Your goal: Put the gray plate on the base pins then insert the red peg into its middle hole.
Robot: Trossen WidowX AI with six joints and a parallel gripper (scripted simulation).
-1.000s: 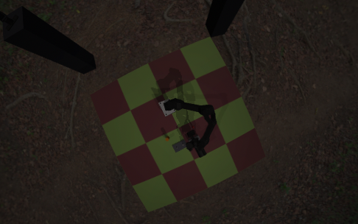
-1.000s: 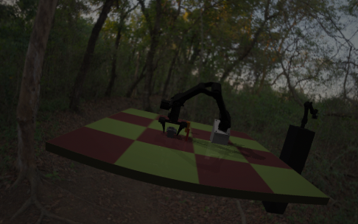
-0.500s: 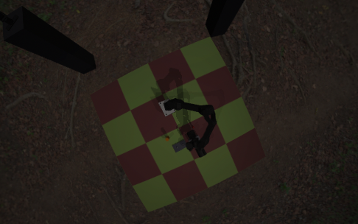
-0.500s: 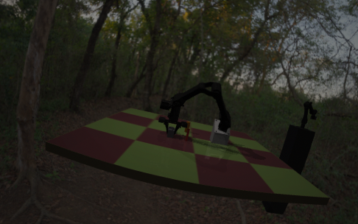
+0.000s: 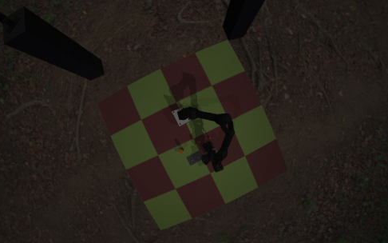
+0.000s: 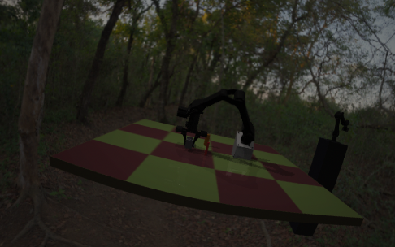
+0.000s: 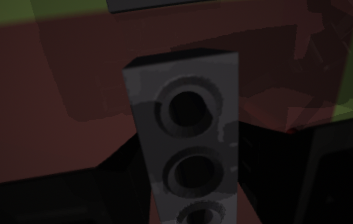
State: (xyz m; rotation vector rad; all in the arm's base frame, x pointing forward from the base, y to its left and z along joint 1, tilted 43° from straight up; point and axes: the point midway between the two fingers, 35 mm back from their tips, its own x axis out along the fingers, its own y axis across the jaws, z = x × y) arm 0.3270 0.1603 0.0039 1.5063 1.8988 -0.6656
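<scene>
Right now the gray slab is 130 mm to the right of my gripper tip, 20 mm below it and 20 mm ahead of it. Also, from my gripper tip: red peg 110 mm behind, 30 mm to the left, 10 mm above; orange peg 210 mm to the right, 80 mm behind, 10 mm above; gray plate 30 mm above.
</scene>
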